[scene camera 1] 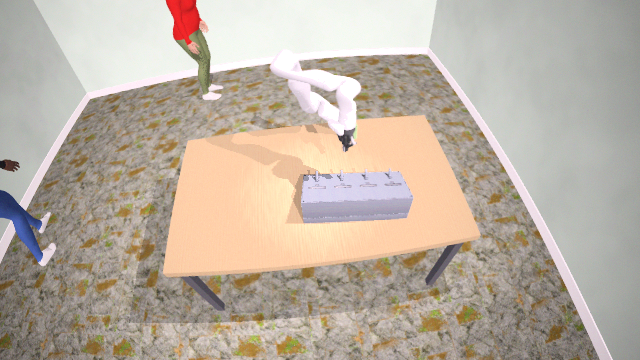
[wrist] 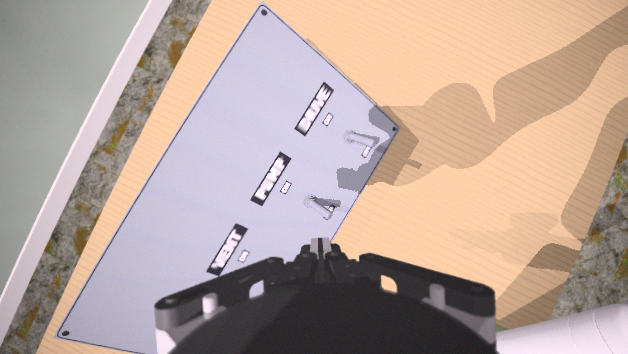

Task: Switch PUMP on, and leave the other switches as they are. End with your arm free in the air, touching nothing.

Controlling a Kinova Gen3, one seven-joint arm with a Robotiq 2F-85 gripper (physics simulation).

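Frame: origin at the arm's base, x ahead, y left, z up, level; millimetres.
Where they show: gripper, fingertip midpoint: (scene camera 1: 345, 151) (wrist: 320, 250).
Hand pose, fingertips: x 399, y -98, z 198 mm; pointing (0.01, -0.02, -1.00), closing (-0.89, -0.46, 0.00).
Observation:
After its pixels a point has its place.
The grey switch box (scene camera 1: 356, 210) @(x 613, y -83, z 31 mm) (wrist: 175, 195) @(x 581, y -54, z 94 mm) stands on the table with a row of levers along its back edge. The PUMP label (wrist: 270, 178) @(x 487, y -123, z 55 mm) is in the middle of the wrist view. The PUMP lever (scene camera 1: 341, 175) @(x 411, y -115, z 45 mm) (wrist: 318, 206) @(x 407, y -115, z 49 mm) leans away from its ON mark, toward the small mark at the back edge. The DRIVE lever (scene camera 1: 316, 176) @(x 397, y -235, z 46 mm) (wrist: 361, 138) @(x 392, y -232, z 51 mm) leans toward its back mark too. The VENT label (wrist: 227, 249) @(x 500, y -4, z 55 mm) shows, but my gripper hides its lever there. My gripper (scene camera 1: 346, 149) @(x 399, y -98, z 198 mm) (wrist: 320, 250) @(x 399, y -98, z 198 mm) is shut and empty, in the air behind the box, near the PUMP lever.
The wooden table (scene camera 1: 225, 215) @(x 478, y -716, z -67 mm) (wrist: 480, 45) @(x 234, y -550, z -67 mm) extends around the box. The VENT lever (scene camera 1: 366, 174) @(x 426, y 6, z 45 mm) and the rightmost lever (scene camera 1: 390, 174) @(x 443, y 125, z 42 mm) stand at the box's back edge. A person in red (scene camera 1: 185, 22) stands beyond the table; another person's blue legs (scene camera 1: 19, 220) show at left.

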